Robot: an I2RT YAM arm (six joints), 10 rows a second.
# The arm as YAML. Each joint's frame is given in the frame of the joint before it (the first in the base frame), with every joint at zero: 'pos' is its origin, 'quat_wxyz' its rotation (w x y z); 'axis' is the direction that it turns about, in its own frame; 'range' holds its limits. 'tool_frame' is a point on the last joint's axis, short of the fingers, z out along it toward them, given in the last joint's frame.
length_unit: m
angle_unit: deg
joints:
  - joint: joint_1
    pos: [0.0, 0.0, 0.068]
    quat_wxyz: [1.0, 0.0, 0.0, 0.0]
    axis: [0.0, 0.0, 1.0]
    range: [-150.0, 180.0]
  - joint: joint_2
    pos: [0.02, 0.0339, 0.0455]
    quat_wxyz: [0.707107, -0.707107, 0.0, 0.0]
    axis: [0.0, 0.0, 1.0]
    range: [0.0, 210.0]
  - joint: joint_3
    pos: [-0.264, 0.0, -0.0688]
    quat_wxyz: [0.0, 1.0, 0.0, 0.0]
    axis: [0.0, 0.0, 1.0]
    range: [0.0, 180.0]
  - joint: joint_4
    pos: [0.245, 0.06, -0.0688]
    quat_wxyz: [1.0, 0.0, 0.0, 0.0]
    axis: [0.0, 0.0, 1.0]
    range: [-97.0, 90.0]
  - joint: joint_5
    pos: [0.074, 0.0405, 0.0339]
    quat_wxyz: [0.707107, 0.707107, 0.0, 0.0]
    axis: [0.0, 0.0, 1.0]
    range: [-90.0, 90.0]
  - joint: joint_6
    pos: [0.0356, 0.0, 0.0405]
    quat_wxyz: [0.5, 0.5, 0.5, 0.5]
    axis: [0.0, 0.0, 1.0]
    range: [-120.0, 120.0]
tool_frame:
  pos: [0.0, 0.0, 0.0]
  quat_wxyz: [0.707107, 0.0, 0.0, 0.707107]
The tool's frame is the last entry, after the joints.
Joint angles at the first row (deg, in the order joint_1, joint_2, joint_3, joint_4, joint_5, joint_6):
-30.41, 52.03, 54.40, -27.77, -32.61, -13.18
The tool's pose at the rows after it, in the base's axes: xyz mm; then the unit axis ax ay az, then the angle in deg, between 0 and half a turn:
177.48 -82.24 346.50 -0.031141 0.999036 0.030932 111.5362
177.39 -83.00 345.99 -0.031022 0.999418 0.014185 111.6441
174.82 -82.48 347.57 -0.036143 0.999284 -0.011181 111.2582
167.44 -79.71 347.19 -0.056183 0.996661 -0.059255 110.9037
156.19 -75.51 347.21 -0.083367 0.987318 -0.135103 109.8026
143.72 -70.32 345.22 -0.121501 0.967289 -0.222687 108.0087
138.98 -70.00 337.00 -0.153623 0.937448 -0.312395 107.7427
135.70 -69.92 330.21 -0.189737 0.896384 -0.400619 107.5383
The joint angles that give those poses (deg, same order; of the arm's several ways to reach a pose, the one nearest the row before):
-30.41, 52.21, 54.40, -27.77, -32.08, -13.44
-30.41, 52.12, 54.23, -27.51, -30.76, -14.23
-30.41, 51.33, 54.05, -27.25, -29.18, -15.55
-30.41, 49.06, 52.83, -26.98, -26.73, -19.06
-30.41, 45.28, 50.63, -25.32, -23.05, -23.81
-30.41, 40.54, 47.21, -21.72, -19.88, -29.43
-30.41, 37.54, 42.90, -16.01, -16.28, -35.49
-30.41, 34.98, 38.68, -9.16, -13.63, -41.91

